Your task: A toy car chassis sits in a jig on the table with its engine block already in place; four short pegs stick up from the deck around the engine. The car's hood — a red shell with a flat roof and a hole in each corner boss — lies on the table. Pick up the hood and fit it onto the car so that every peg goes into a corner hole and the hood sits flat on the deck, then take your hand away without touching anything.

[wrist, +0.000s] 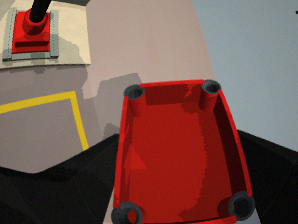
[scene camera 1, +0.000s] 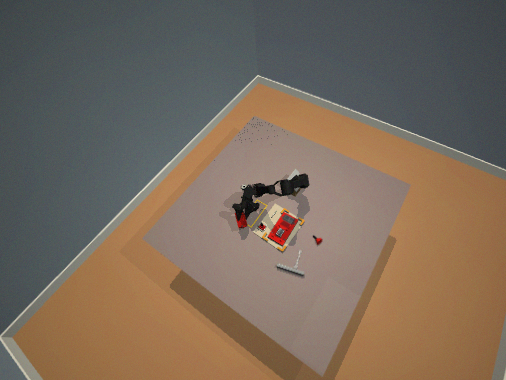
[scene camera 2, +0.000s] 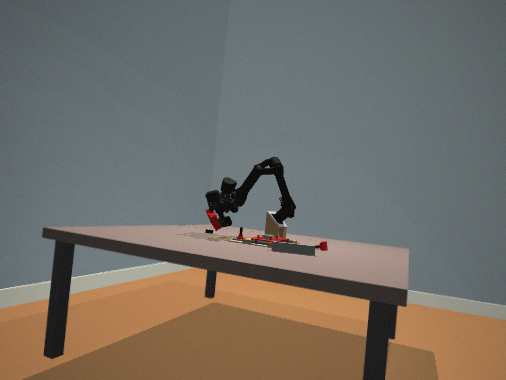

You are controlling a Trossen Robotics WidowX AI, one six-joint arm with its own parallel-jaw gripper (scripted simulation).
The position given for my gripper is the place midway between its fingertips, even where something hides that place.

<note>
My gripper [wrist: 178,139] carries a red hood [wrist: 179,148].
</note>
